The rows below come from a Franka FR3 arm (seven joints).
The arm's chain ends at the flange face. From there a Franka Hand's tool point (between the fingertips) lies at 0.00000 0.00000 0.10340 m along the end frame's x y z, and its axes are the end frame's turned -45 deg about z.
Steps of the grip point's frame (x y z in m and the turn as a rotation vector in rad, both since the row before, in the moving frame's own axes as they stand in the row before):
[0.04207 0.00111 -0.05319 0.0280 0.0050 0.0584]
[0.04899 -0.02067 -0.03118 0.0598 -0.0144 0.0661]
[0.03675 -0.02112 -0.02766 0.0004 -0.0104 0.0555]
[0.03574 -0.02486 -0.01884 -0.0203 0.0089 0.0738]
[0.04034 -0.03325 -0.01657 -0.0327 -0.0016 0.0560]
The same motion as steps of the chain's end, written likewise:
[0.03214 -0.02650 -0.05315 0.0233 -0.0163 0.0584]
[0.02533 -0.04576 -0.03098 0.0321 -0.0525 0.0661]
[0.01186 -0.04163 -0.02765 -0.0071 -0.0076 0.0555]
[0.00559 -0.04376 -0.01881 -0.0081 0.0206 0.0738]
[0.00281 -0.05461 -0.01651 -0.0243 0.0220 0.0560]

